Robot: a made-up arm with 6 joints.
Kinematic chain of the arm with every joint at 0, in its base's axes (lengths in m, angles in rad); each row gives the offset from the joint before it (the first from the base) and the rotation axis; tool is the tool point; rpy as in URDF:
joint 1: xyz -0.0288 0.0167 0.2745 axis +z
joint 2: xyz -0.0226 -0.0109 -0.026 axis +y
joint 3: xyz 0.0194 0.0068 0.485 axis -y
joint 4: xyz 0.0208 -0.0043 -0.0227 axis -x
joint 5: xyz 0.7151 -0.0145 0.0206 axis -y
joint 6: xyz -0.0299 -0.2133 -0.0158 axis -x
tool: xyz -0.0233 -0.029 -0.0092 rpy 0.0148 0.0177 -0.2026
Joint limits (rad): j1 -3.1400..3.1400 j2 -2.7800..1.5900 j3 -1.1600..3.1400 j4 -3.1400..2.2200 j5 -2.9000..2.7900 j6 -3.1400..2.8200
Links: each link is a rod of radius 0.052 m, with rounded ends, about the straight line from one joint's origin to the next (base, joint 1, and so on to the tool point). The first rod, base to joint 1, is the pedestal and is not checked.
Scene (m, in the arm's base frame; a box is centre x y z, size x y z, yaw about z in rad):
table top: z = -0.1
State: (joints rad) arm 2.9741 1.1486 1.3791 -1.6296 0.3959 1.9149
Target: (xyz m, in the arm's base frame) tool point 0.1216 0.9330 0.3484
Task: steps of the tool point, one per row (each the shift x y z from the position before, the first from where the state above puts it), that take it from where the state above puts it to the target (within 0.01 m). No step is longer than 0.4 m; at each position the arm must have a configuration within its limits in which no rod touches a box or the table.
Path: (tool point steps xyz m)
1: 0.1405 0.3208 0.0050
2: 0.2323 0.2506 0.0036
3: 0.2926 0.1552 0.0016
4: 0.3156 0.0477 -0.0006
5: 0.2999 -0.0579 -0.0032

